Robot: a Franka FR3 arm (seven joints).
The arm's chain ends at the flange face. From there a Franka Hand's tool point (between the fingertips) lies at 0.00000 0.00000 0.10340 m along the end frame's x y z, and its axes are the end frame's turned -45 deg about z.
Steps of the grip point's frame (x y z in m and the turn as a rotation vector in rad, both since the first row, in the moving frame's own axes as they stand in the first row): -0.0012, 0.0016, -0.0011, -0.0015, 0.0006, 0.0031; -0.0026, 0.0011, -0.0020, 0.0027, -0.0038, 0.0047; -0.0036, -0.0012, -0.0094, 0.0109, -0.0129, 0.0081; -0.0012, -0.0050, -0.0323, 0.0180, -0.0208, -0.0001
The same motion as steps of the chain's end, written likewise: 0.0001, 0.0019, -0.0011, -0.0006, 0.0015, 0.0031; -0.0006, 0.0025, -0.0020, -0.0008, -0.0046, 0.0047; -0.0017, 0.0016, -0.0094, -0.0014, -0.0168, 0.0081; -0.0015, -0.0029, -0.0323, -0.0020, -0.0274, -0.0001
